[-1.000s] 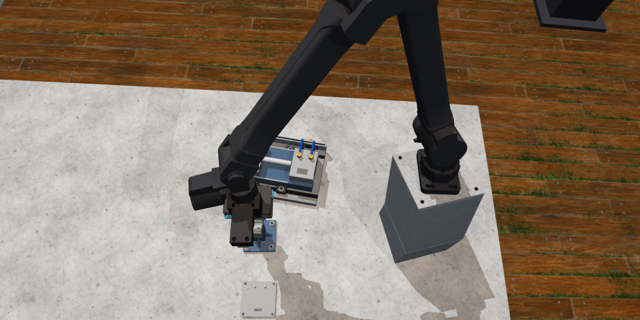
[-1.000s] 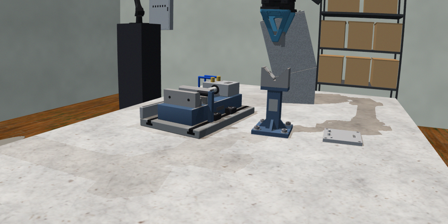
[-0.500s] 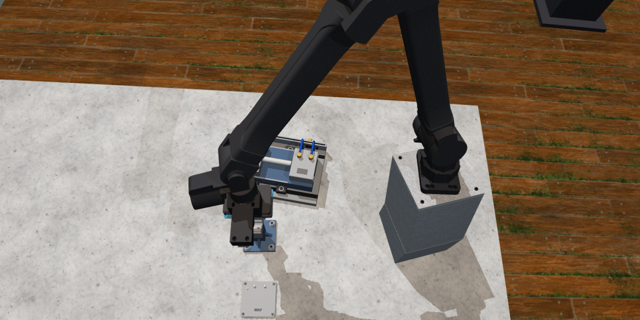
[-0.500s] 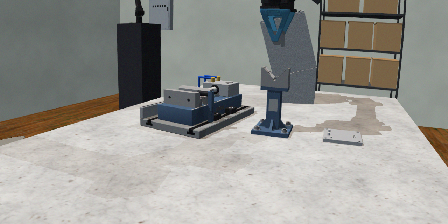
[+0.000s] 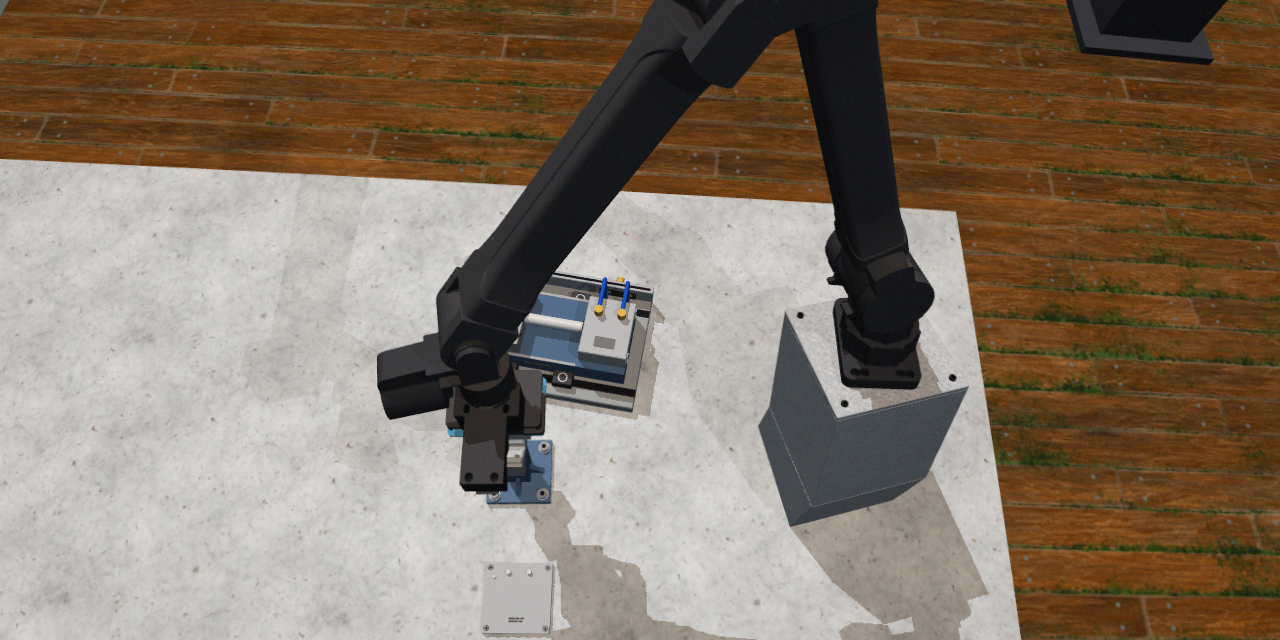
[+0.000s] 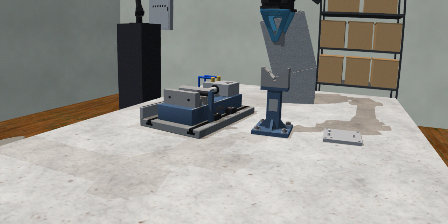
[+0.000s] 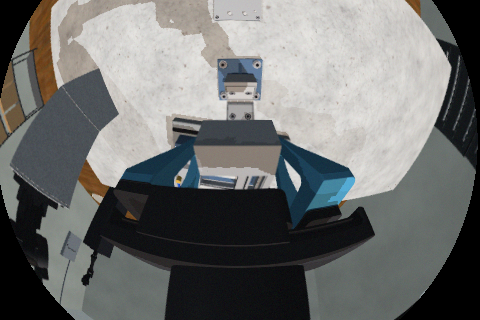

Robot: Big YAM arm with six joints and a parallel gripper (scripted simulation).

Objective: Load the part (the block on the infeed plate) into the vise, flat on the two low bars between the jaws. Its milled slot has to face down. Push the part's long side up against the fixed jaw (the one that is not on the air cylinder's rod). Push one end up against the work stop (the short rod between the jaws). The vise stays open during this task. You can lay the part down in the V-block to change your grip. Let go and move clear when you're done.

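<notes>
The grey part is 10 mm to the right of my hand. The rest, counted from my hand: V-block post: 170 mm below; work stop: 170 mm to the right, 140 mm below, 60 mm ahead; blue work-stop post: 170 mm below, 140 mm to the right, 60 mm ahead.
</notes>
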